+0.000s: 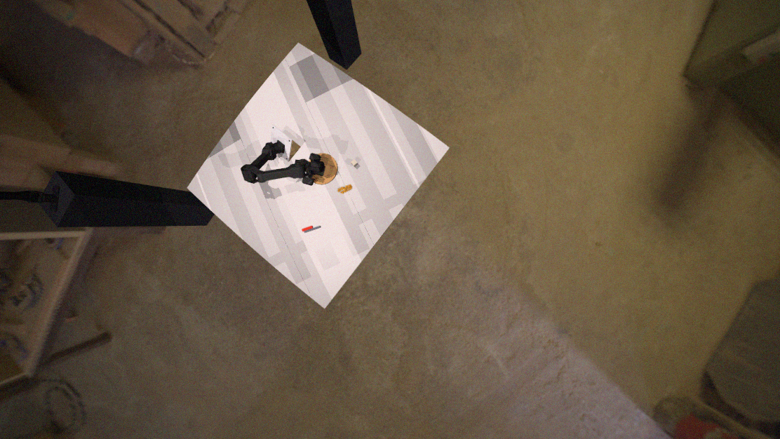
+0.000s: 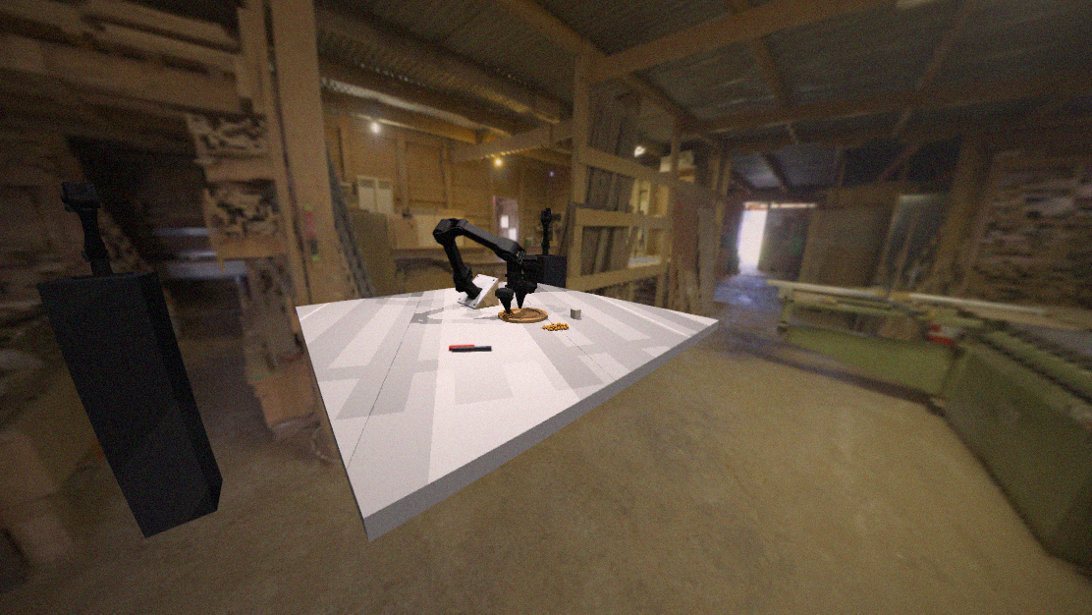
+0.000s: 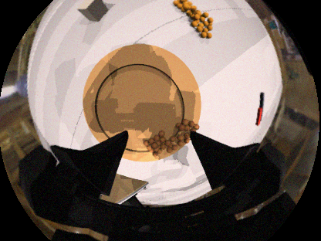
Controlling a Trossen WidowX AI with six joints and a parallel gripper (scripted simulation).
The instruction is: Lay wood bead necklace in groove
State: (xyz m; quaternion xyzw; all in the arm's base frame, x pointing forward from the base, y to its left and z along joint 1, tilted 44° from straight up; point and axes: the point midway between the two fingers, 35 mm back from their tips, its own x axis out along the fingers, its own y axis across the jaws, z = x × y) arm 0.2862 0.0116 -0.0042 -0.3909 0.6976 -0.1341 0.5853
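Right now my gripper tip is 15 cm short of the small grey cube, 19 cm to the right of it and 1 cm above it. The rest, counted from my gripper tip: black marker (18 cm ahead, 31 cm to the right, 2 cm below).
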